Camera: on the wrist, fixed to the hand. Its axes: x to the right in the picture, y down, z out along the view.
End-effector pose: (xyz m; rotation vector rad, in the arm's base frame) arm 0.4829 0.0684 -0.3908 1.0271 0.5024 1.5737
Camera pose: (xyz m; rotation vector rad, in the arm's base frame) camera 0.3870 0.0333 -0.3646 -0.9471 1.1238 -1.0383
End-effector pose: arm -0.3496 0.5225 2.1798 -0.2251 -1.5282 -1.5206
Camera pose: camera -0.2500 0.5027 2.2080 -1.7224 -0.1971 1.2364
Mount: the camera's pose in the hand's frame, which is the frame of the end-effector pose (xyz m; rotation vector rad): -0.0254 0.0843 -0.0579 0.2471 -0.6827 3.0002
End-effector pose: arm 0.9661 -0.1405 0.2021 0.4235 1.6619 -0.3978
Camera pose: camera 0.9607 -0.0400 0.2332 1.8926 -0.8228 1.3448
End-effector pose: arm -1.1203 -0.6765 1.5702 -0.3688 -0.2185 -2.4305
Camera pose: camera -1.0597 -0.7406 1.5126 -0.5456 -0.0262 0.6889
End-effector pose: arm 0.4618 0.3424 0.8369 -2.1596 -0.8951 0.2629
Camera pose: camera 0.5125 0.2532 0.8130 0.9193 -2.1793 -1.7498
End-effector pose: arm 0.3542 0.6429 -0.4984 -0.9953 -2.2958 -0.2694
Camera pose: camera 0.4544 0.6629 -0.4727 2.5865 -0.8071 -1.3622
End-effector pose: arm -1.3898 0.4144 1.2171 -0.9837 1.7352 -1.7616
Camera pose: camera -1.4306 0.4639 1.1334 1.0347 0.5623 0.5196
